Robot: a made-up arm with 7 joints. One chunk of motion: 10 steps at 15 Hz.
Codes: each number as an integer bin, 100 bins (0 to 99) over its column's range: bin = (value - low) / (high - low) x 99, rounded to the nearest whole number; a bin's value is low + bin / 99 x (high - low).
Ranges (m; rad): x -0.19..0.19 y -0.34..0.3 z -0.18..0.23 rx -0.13..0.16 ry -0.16..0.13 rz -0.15..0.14
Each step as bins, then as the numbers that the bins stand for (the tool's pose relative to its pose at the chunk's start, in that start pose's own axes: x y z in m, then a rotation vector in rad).
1 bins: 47 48 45 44 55 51
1 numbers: -0.0096 -0.0297 0.0064 -0.0011 0.0011 -0.0006
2 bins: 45 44 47 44 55 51
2 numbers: -0.0173 -0.0556 0.0146 -0.0011 0.0011 -0.0006
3 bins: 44 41 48 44 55 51
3 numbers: -0.0211 -0.0749 0.0188 -0.0011 0.0011 -0.0006
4 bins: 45 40 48 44 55 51
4 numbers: -0.0173 -0.0814 0.0188 -0.0011 0.0011 -0.0006
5 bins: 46 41 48 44 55 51
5 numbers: -0.0134 -0.0749 0.0188 -0.0011 0.0011 -0.0006
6 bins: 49 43 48 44 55 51
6 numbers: -0.0019 -0.0620 0.0188 -0.0011 0.0011 -0.0006
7 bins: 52 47 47 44 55 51
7 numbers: 0.0096 -0.0362 0.0146 -0.0011 0.0011 -0.0006
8 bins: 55 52 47 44 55 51
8 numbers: 0.0211 -0.0038 0.0146 -0.0011 0.0011 -0.0006
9 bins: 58 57 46 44 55 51
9 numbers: 0.0326 0.0285 0.0105 -0.0011 0.0011 -0.0006
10 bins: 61 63 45 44 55 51
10 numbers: 0.0441 0.0673 0.0064 -0.0011 0.0011 -0.0006
